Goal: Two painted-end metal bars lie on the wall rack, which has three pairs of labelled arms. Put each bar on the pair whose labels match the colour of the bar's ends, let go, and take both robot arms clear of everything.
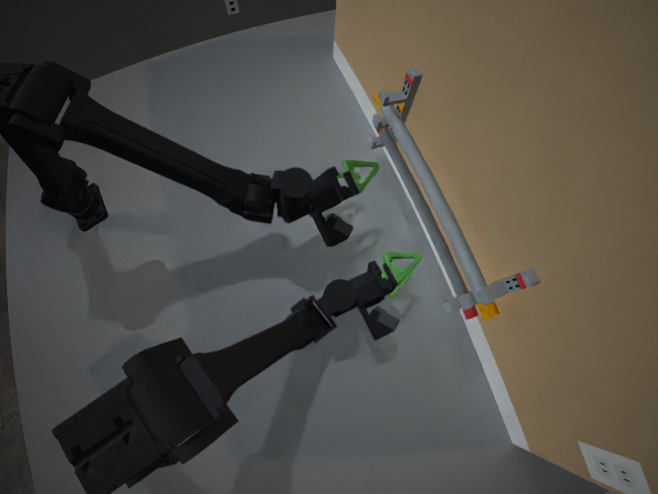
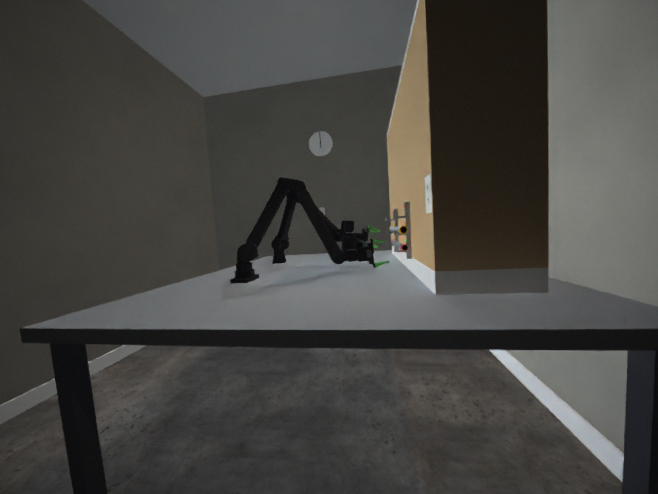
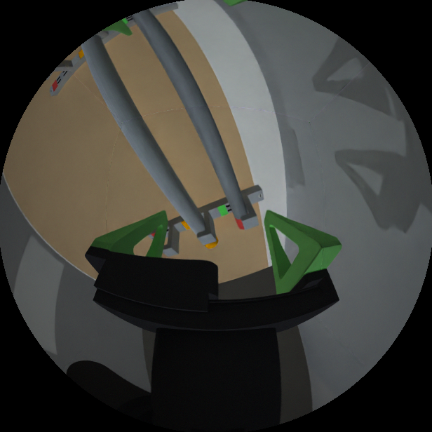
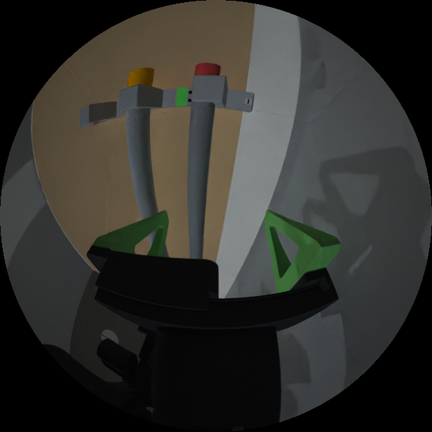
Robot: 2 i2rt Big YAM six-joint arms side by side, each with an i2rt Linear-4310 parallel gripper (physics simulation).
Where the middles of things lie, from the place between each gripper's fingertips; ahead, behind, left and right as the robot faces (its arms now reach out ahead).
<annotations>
My right hand is 9 cm to the right of the red-ended bar (image 1: 433, 230), 7 cm short of it and 3 cm below it. Round my right hand: orange-ended bar (image 1: 463, 253) (11 cm above, 10 cm to the left, 6 cm ahead).
Right now the red-ended bar is 12 cm to the right of my left hand, 8 cm ahead of it and 3 cm below it. From my left hand the other things lie so: orange-ended bar (12 cm to the right, 7 cm ahead, 5 cm above).
</annotations>
